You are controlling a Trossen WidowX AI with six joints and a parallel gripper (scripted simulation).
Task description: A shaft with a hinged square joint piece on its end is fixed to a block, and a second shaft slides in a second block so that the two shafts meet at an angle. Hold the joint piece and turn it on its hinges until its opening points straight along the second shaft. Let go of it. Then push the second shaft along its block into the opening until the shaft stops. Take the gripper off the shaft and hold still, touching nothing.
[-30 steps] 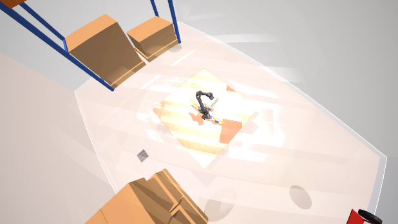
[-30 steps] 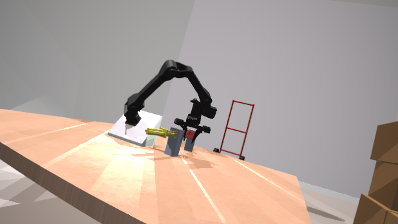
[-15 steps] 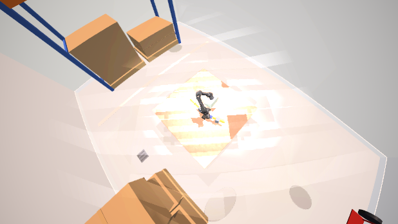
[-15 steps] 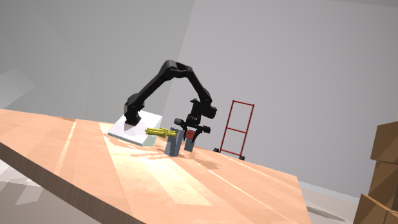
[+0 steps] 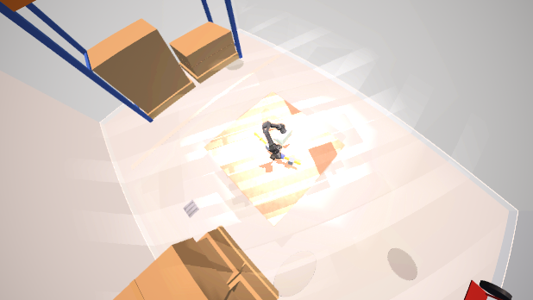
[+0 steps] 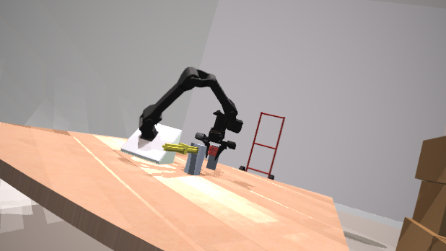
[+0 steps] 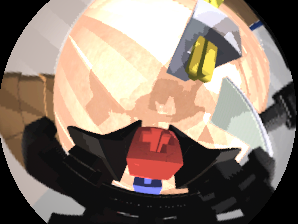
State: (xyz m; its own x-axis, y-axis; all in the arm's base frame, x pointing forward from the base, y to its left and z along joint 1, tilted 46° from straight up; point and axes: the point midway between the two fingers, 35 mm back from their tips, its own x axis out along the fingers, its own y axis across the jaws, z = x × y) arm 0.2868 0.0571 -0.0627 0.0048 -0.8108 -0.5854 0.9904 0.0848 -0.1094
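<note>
The red joint piece lies 20 mm to the left of my gripper tip and 40 mm above it.
</note>
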